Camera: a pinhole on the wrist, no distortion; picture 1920 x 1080 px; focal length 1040.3 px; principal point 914.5 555.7 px. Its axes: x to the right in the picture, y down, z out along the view. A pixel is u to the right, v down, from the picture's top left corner.
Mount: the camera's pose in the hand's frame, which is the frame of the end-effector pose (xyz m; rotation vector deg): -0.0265 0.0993 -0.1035 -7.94 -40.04 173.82
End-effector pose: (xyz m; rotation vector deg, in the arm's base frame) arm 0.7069 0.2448 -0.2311 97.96 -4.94 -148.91
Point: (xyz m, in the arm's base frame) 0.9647 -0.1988 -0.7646
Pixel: behind the camera
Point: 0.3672 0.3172 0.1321
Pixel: 1134 355
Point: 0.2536 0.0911 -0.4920
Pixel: outside the picture
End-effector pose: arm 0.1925 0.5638 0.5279 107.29 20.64 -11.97
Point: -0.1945 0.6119 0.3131
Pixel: outside the picture
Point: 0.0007 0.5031 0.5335
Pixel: 1615 861
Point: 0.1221 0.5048 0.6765
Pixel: outside the picture
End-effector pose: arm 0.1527 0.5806 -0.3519 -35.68 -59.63 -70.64
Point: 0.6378 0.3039 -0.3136
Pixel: behind the camera
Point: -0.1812 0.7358 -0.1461
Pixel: 530 811
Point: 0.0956 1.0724 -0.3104
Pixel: 1138 106
